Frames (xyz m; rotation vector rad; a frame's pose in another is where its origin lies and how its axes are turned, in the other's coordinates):
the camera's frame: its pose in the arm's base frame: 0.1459 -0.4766 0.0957 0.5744 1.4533 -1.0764
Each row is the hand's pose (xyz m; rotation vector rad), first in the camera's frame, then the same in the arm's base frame.
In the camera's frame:
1: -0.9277 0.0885 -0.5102 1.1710 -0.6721 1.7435
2: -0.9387 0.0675 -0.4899 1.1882 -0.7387 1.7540
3: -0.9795 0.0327 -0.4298 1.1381 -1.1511 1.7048
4: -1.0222 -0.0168 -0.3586 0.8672 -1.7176 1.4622
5: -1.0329 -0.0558 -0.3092 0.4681 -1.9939 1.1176
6: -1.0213 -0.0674 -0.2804 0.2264 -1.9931 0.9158
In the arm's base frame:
1: 0.1517 0.2169 0.9005 1.5981 -0.6147 -0.3621
2: 0.1463 0.1925 0.9191 1.5626 -0.6736 -0.3634
3: 0.1550 0.1344 0.9742 1.2527 -0.8766 -0.3933
4: 0.1573 0.0605 1.0365 0.7050 -0.9881 -0.4424
5: 0.1512 0.0028 1.0631 0.2424 -0.8482 -0.4859
6: 0.1534 -0.0300 1.0583 0.0479 -0.6642 -0.5100

